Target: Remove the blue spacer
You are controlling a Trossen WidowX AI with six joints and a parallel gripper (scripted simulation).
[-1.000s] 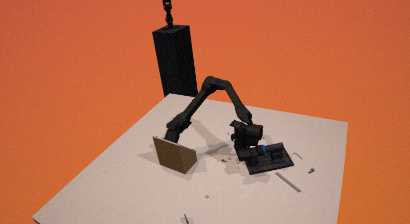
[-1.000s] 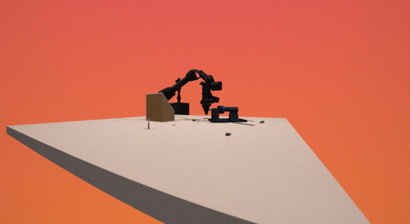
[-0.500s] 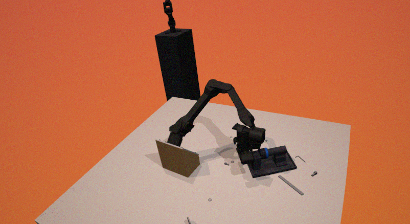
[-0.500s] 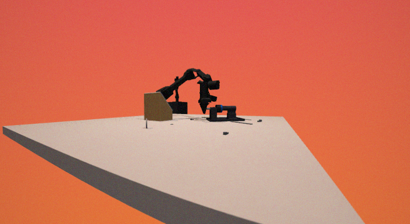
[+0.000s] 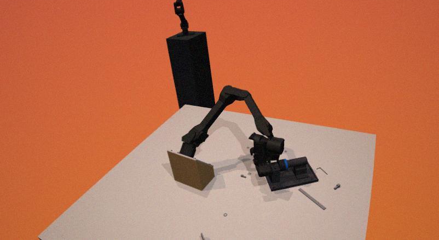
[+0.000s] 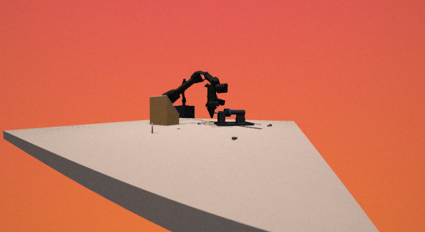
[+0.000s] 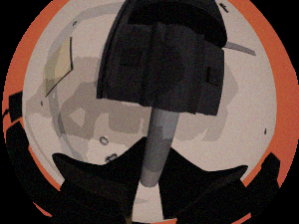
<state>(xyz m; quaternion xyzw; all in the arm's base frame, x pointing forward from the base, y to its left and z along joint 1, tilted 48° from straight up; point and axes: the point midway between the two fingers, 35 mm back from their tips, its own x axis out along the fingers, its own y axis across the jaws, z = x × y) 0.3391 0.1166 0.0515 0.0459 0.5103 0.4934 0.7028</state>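
My gripper tip is 50 mm short of the grey shaft, 40 mm to the right of it and 30 mm below it. Round my gripper tip: grey bar 250 mm ahead, 40 mm below, 10 mm to the right; hex key 230 mm ahead, 190 mm to the left, 40 mm below; blue spacer 90 mm ahead, 70 mm to the left, 30 mm above.
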